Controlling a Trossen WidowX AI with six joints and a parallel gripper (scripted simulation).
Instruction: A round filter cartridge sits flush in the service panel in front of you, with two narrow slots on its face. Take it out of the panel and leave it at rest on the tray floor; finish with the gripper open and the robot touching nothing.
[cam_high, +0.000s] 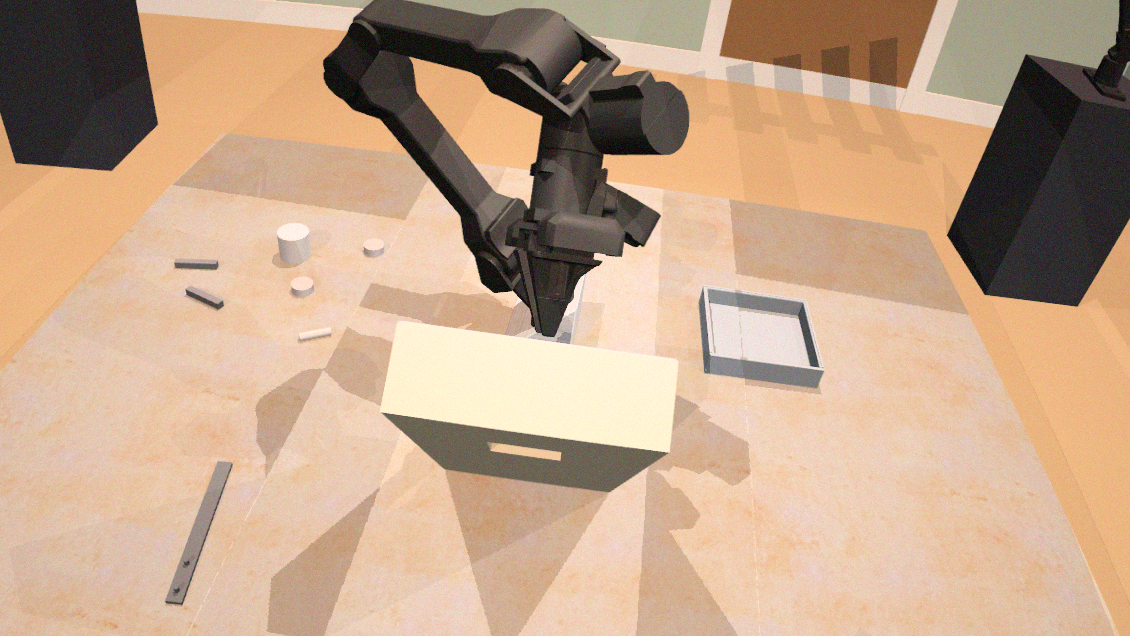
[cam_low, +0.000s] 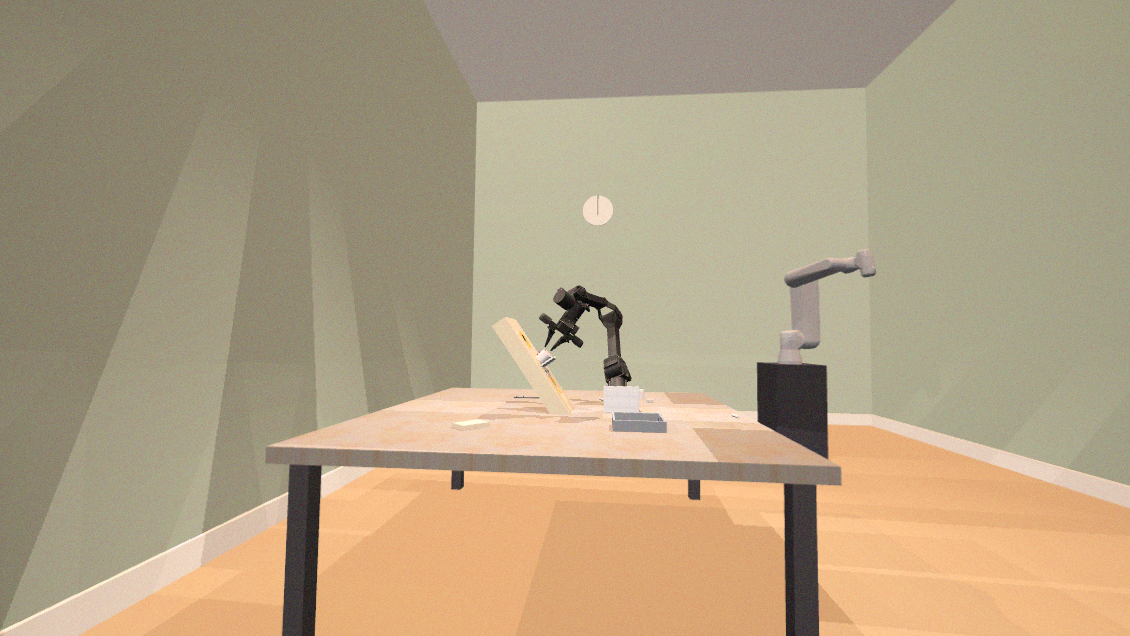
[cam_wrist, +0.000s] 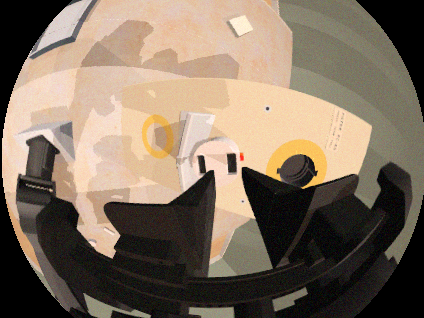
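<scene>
Now: gripper tip 30 mm above the round filter cartridge and 10 mm short of it. From my gripper tip the other things lie so: tan service panel (50 mm below, 50 mm ahead); then grey tray (300 mm to the left, 300 mm behind, 220 mm below).
</scene>
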